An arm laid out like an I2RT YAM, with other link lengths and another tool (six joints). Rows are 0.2 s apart.
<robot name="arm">
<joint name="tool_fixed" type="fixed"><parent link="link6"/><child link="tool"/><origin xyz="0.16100 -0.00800 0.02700" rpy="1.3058 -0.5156 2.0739"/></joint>
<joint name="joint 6" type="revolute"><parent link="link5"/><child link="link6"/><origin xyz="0.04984 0.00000 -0.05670"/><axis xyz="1 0 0"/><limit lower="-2.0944" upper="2.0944"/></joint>
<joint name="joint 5" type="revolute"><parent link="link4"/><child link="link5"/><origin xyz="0.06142 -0.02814 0.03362"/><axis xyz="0 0 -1"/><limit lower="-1.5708" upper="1.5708"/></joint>
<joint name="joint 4" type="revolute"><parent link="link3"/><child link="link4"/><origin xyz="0.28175 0.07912 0.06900"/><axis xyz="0 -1 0"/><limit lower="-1.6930" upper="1.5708"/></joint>
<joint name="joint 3" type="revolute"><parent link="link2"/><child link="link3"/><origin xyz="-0.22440 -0.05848 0.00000"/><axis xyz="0 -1 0"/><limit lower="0.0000" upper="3.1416"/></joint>
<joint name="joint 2" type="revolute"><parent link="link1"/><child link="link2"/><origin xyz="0.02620 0.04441 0.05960"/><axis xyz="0 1 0"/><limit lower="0.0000" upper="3.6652"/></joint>
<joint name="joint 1" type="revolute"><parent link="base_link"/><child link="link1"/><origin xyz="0.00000 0.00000 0.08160"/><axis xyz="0 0 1"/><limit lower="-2.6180" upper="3.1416"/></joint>
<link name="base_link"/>
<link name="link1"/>
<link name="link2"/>
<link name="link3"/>
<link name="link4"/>
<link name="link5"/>
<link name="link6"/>
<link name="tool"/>
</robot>
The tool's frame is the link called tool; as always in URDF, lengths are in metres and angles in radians.
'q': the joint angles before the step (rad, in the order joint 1, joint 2, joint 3, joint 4, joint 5, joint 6). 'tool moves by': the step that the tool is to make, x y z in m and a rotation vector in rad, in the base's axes. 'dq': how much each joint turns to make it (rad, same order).
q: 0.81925 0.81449 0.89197 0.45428 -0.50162 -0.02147
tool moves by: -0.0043 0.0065 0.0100 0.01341 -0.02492 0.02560
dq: 0.01252 0.04661 0.04041 0.03235 -0.01596 -0.00127
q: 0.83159 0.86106 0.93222 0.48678 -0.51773 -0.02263
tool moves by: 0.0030 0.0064 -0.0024 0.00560 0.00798 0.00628
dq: 0.01042 0.03061 0.00283 0.02998 0.00864 0.00690
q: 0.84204 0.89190 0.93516 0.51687 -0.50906 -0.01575
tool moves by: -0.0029 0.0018 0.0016 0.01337 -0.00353 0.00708
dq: 0.01358 0.00863 -0.00155 0.02350 0.00880 0.00198
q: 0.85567 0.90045 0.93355 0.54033 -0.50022 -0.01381
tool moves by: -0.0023 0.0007 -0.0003 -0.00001 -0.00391 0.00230
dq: 0.00650 -0.00142 -0.00208 0.00061 0.00192 -0.00544
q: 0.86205 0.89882 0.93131 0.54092 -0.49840 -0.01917
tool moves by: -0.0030 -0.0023 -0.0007 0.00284 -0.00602 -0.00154
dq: 0.00291 -0.01567 -0.01327 0.00111 0.00225 -0.00536
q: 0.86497 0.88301 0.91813 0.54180 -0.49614 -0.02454
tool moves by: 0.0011 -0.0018 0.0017 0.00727 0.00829 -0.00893
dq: 0.00299 -0.00548 -0.00069 -0.00317 0.01600 0.00309
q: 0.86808 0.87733 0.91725 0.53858 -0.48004 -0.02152
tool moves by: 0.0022 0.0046 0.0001 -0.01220 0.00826 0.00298
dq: 0.00289 0.01967 0.02171 -0.01735 -0.00092 -0.00143
